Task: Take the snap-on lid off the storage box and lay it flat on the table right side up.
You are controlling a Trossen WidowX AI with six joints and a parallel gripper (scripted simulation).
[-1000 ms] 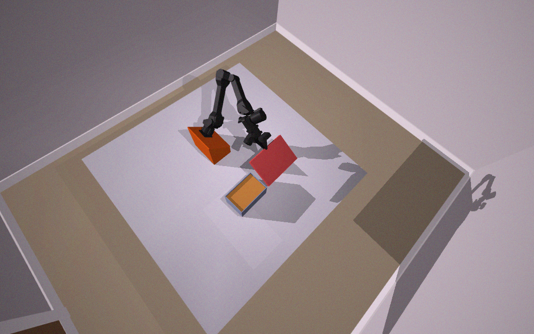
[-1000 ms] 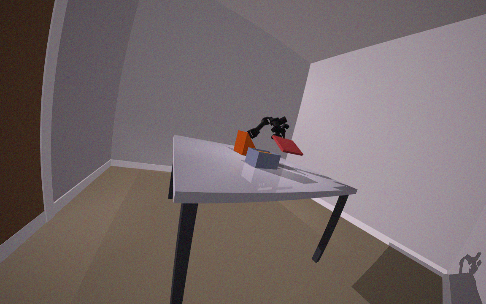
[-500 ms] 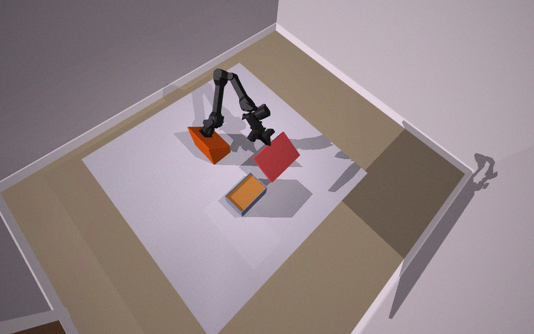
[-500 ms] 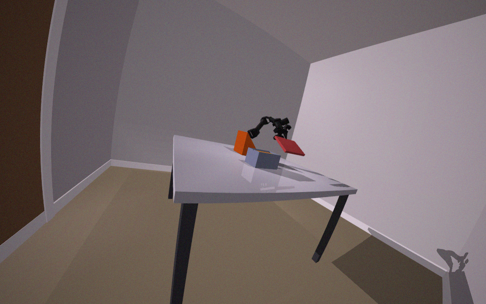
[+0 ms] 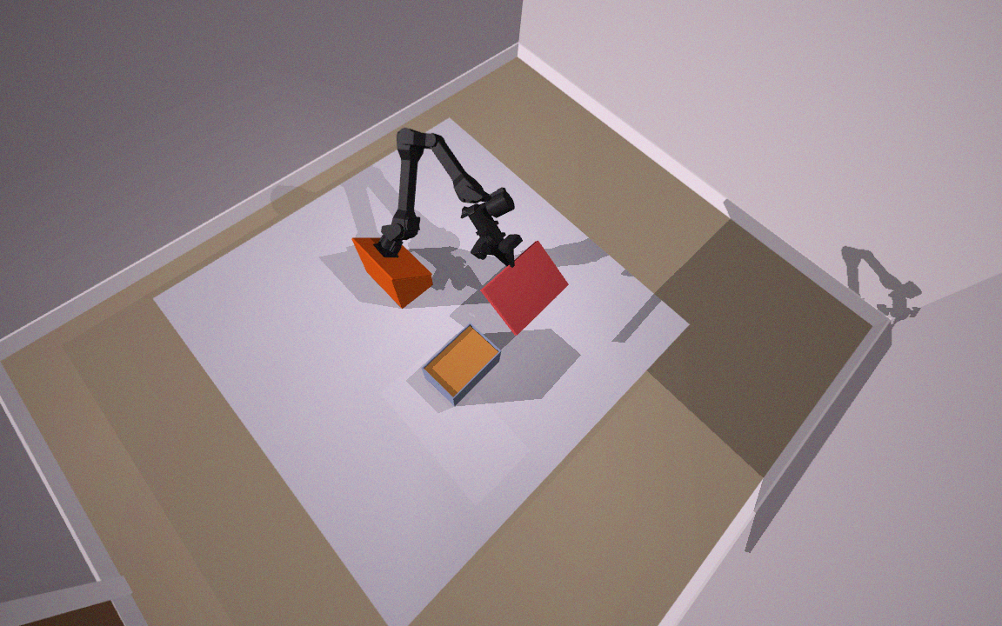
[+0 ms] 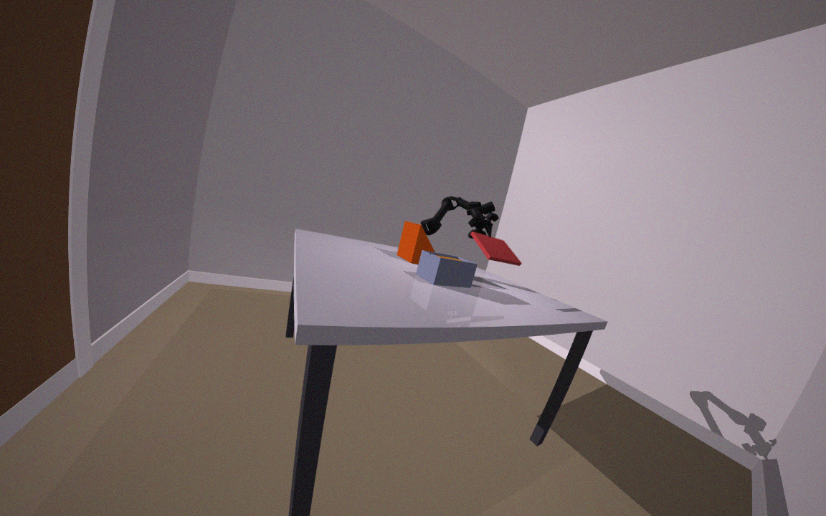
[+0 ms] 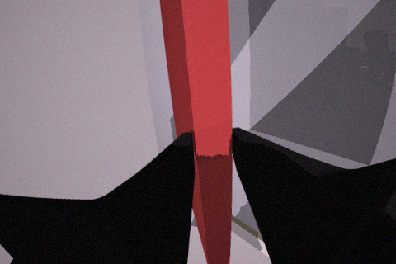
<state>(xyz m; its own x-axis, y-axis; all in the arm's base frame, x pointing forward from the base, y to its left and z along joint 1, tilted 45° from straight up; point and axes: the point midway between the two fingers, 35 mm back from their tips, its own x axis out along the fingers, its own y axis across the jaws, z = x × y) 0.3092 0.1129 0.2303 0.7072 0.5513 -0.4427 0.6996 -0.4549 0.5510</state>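
Now: the red lid 70 mm ahead of my gripper tip, 40 mm below it and 10 mm to the left of it. From my gripper tip the other things lie so: grey-blue storage box (280 mm to the right, 180 mm below, 100 mm ahead).
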